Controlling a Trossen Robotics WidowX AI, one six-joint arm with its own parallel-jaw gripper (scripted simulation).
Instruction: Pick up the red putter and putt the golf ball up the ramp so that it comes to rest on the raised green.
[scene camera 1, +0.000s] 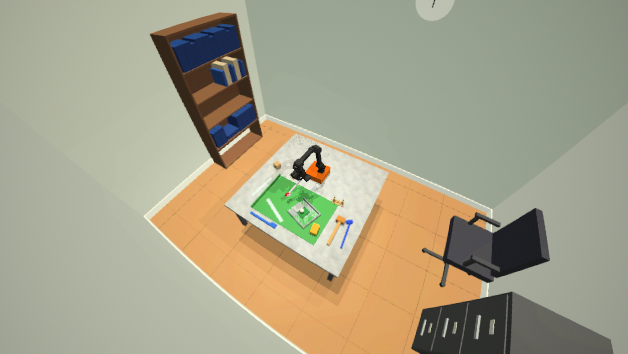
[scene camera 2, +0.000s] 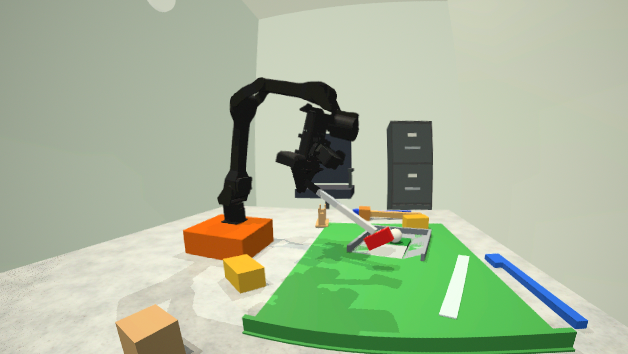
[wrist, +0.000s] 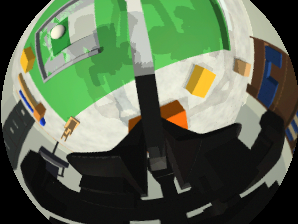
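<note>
A red putter is held in my gripper (scene camera 2: 300, 192), (wrist: 150, 120). I can see a green mat (scene camera 2: 329, 287), (scene camera 1: 276, 193), (wrist: 69, 92), and also a yellow block (scene camera 2: 245, 274). There is a blue bar (scene camera 2: 573, 318) as well, though in the wrist view the blue bar is out of frame. A white strip (scene camera 2: 450, 306) is here too, and it is likewise out of frame in the wrist view.
</note>
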